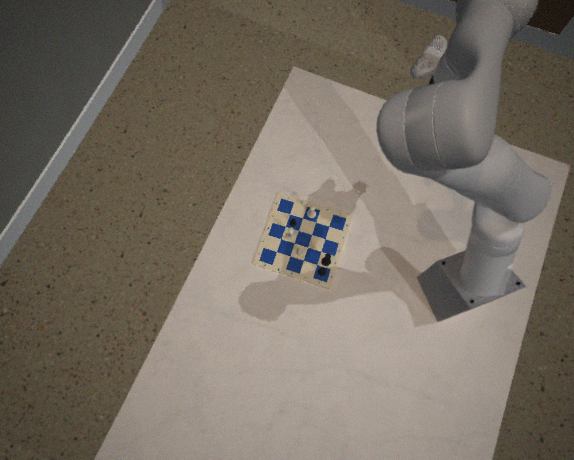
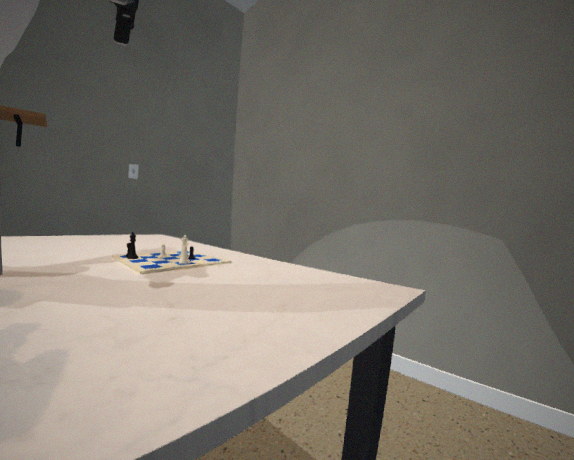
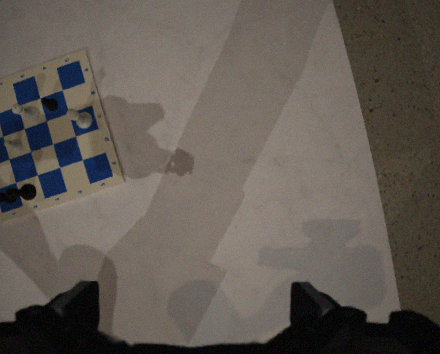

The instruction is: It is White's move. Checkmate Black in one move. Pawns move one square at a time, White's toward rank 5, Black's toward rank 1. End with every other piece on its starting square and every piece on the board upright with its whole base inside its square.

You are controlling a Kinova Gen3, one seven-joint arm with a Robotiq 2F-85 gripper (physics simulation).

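Places are measured from the arm's base along level axes (x right, y ahead, z up), in centimetres.
Where they show: gripper, between the fingertips: [image 2: 119, 25] [image 3: 195, 304]; arm's base, origin of its link: [image 1: 481, 278].
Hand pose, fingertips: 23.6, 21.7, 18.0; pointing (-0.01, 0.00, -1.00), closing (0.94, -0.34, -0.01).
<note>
Each offset is from my fingertips to the top centre of the thing, as dx, dy, dz. Level surfaces: height alone.
The blue-and-cream chessboard [image 1: 260, 267] [image 2: 141, 272] [image 3: 123, 176] lies flat. A white piece {-12.4, +19.7, -31.5} [image 1: 311, 213] [image 2: 184, 250] [image 3: 84, 119] stands on a blue edge square. Another white piece {-20.2, +23.6, -32.5} [image 1: 289, 233] [image 3: 32, 111] and a small white pawn {-24.1, +19.8, -34.6} [image 1: 300, 251] [image 2: 163, 251] [image 3: 15, 143] are on cream squares. A small black pawn {-16.6, +23.8, -34.6} [image 1: 293, 222] [image 2: 191, 252] [image 3: 50, 104] is on blue. A tall black king {-24.5, +12.2, -31.5} [image 1: 326, 260] [image 2: 132, 245] [image 3: 27, 192] stands on cream beside a shorter black piece {-27.7, +12.6, -34.5} [image 1: 322, 271] on the blue corner. My gripper [image 2: 121, 41] [image 3: 195, 304] is open, empty and high above the table, off the board's side.
The robot's base [image 1: 437, 295] is bolted on the pale table {dz -38.4} [image 1: 300, 400] [image 2: 250, 360] [image 3: 280, 190]. The arm [image 1: 450, 125] reaches over the table's upper right. Arm shadows cross the table and touch the board. The speckled floor [image 3: 395, 150] lies past the table edge.
</note>
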